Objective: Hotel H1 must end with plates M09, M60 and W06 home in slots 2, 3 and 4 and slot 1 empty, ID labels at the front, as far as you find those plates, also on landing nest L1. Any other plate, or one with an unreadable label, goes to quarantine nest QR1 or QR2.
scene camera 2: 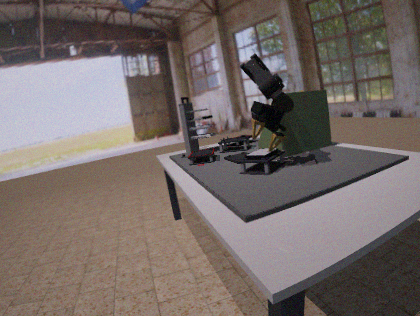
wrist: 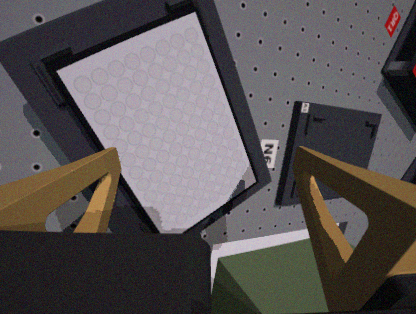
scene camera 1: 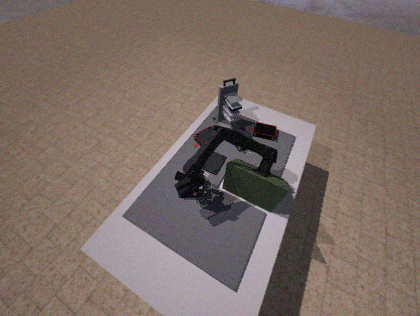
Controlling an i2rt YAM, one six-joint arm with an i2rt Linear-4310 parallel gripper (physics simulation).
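Seen in the pictures: gripper, fingertip midpoint: [scene camera 2: 261, 144] [wrist: 206, 156]; arm's base at its link origin: [scene camera 2: 294, 117] [scene camera 1: 262, 172].
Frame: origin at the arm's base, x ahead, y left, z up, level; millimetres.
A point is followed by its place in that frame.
A white well plate [scene camera 2: 262, 152] {z -92, x 315, y 268 mm} [wrist: 170, 120] {z -92, x 318, y 261 mm} sits in a black raised nest [scene camera 2: 243, 159] {z -104, x 391, y 265 mm} [wrist: 27, 57] {z -106, x 333, y 336 mm}; no ID label on it can be read. My gripper [scene camera 2: 264, 142] {z -67, x 305, y 246 mm} [wrist: 206, 156] {z -67, x 305, y 246 mm} is open and empty, its ochre fingertips apart above the plate. In the wrist view one fingertip shows by a long edge and the other beyond the opposite edge. The hotel [scene camera 1: 222, 104] {z 15, x 500, y -348 mm} [scene camera 2: 189, 129] {z -1, x 498, y -344 mm} stands at the far end with several shelves; its plate labels are too small to read. The red QR1 label [wrist: 393, 21] {z -156, x 508, y -30 mm} lies beside a dark nest [scene camera 1: 204, 136] {z -116, x 486, y -109 mm} [wrist: 398, 68] {z -137, x 448, y -42 mm}.
A low dark nest [scene camera 1: 215, 163] {z -144, x 296, y 22 mm} [wrist: 335, 145] {z -144, x 329, y 28 mm} lies near the N6 label [wrist: 269, 153] {z -156, x 302, y 120 mm}. A red-rimmed nest [scene camera 1: 265, 130] {z -116, x 154, y -441 mm} stands right of the hotel. A tall green block [scene camera 1: 252, 187] {z 4, x 1, y 118 mm} [scene camera 2: 307, 122] {z -25, x 2, y 118 mm} [wrist: 270, 275] {z -122, x 169, y 95 mm} stands close to the arm. The grey mat [scene camera 1: 200, 240] {z -156, x 85, y 464 mm} [scene camera 2: 250, 202] {z -156, x 475, y 543 mm} covers much of the white table.
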